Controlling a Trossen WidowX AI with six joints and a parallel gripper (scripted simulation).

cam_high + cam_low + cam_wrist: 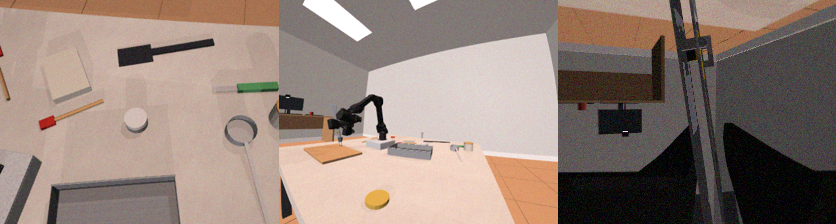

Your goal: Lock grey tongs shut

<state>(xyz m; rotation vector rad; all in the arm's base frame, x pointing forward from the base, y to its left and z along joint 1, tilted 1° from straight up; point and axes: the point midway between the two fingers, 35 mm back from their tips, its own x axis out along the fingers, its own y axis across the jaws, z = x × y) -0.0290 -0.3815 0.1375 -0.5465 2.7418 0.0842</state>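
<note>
The yellow slider is 30 mm ahead of my gripper tip, 20 mm to the left of it and 30 mm below it. Round my gripper tip: yellow disc 590 mm ahead, 50 mm to the right, 170 mm below; grey roasting tin 400 mm ahead, 390 mm to the left, 150 mm below; wooden board 170 mm below.
</note>
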